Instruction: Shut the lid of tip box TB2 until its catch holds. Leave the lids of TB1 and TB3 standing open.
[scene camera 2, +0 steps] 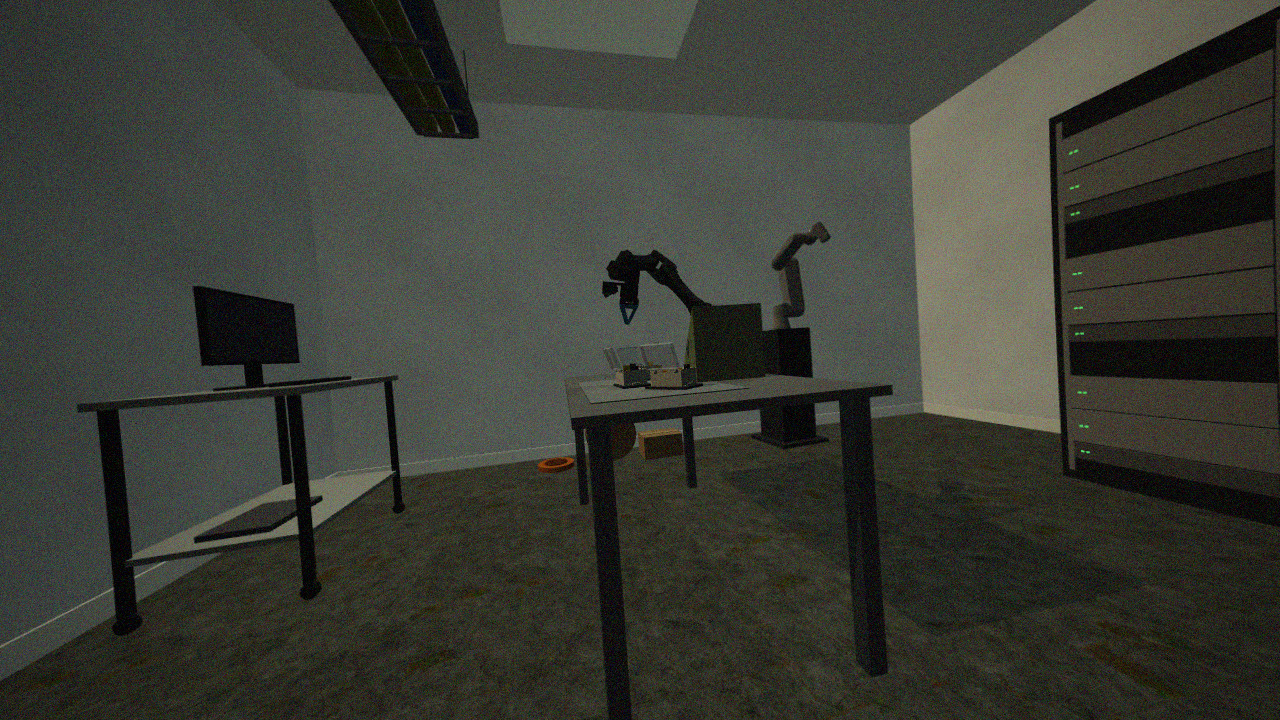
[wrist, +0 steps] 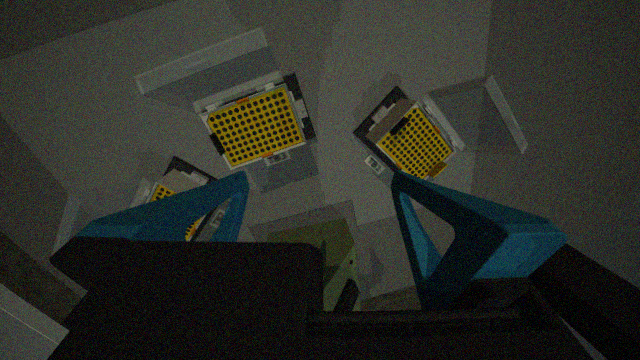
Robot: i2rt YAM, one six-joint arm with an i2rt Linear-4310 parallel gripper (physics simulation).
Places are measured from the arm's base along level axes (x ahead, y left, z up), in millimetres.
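Pixels of known places: gripper, fingertip midpoint: (scene camera 2: 627, 323) (wrist: 319, 178); arm's base at its link origin: (scene camera 2: 715, 334).
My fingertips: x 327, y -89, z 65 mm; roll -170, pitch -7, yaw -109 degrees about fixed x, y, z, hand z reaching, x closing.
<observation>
Ahead of a thing's pixels: the offset from my fingertips to its top centre. "spot": to the spot under its first point. Level surfaces: height alone.
Three tip boxes with yellow tip racks stand with their clear lids raised. TB1 @[96 mm back, 159 mm right, 159 mm down] (wrist: 417, 142) is at the right of the wrist view, its lid (wrist: 506, 115) tilted outward. A middle box @[19 mm ahead, 66 mm left, 159 mm down] (wrist: 255, 127) has its lid (wrist: 200, 62) standing open beyond its far edge. A third box @[spot: 18 mm back, 224 mm left, 206 mm down] (wrist: 182, 180) at lower left is partly hidden by the left finger; its lid @[spot: 15 mm ahead, 285 mm left, 89 mm down] (wrist: 70, 220) is also open. The labels are too blurred to tell which of these two is TB2. My gripper (scene camera 2: 628, 320) (wrist: 319, 178) is open and empty, above the boxes and touching none.
The boxes stand on a pale mat @[234 mm down] (scene camera 2: 599, 394) on the table @[237 mm down] (scene camera 2: 823, 386). A tall green block (scene camera 2: 726, 342) stands behind them at the right. Another arm (scene camera 2: 790, 282) stands on a black pedestal (scene camera 2: 792, 385) beyond the table. A monitor (scene camera 2: 246, 326) stands on a side desk.
</observation>
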